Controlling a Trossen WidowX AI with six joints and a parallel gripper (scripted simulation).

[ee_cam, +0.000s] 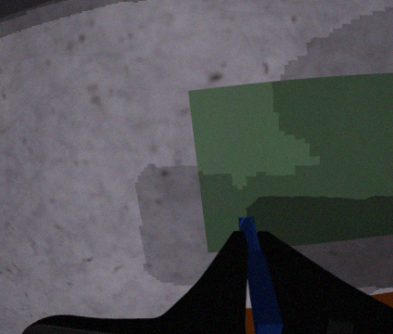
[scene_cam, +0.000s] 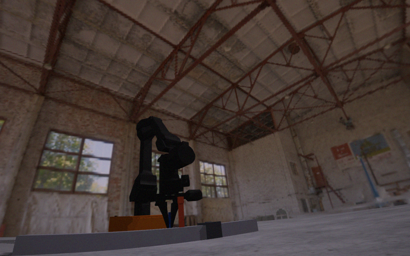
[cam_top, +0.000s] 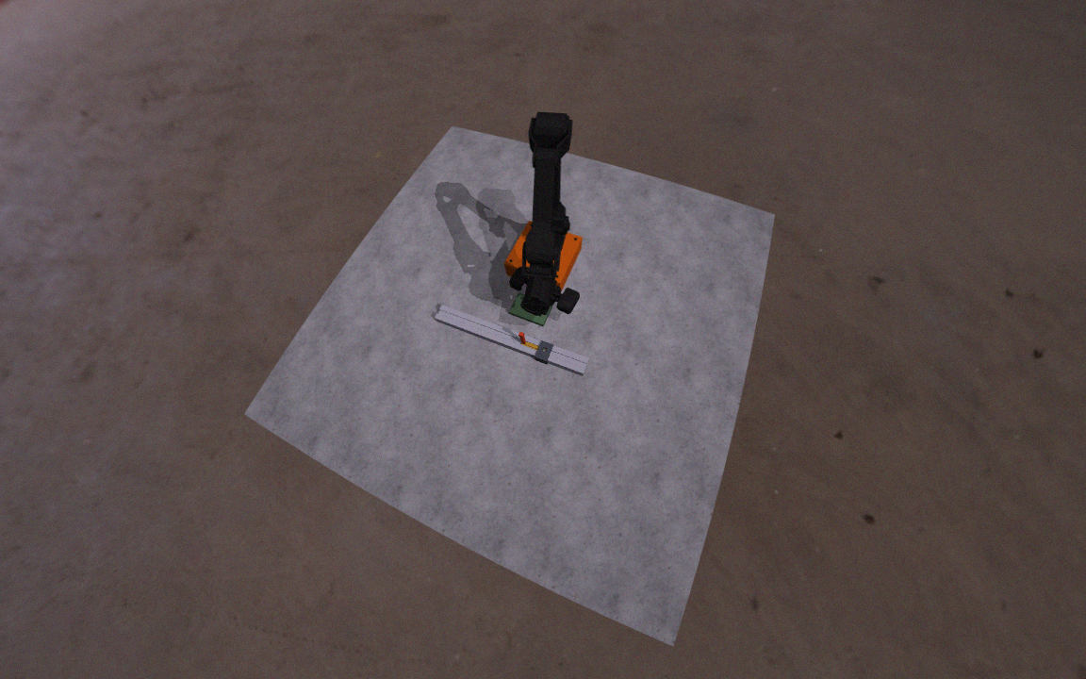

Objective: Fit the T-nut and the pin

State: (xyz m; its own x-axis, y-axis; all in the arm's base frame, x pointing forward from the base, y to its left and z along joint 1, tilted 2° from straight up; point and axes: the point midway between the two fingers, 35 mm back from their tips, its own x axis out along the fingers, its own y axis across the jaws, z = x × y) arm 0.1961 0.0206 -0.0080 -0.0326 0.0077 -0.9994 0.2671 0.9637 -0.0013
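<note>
My gripper tip is 10 mm short of the green tray, 20 mm to the left of it and 20 mm above it. Round my gripper tip: blue pin: right at my gripper tip.
</note>
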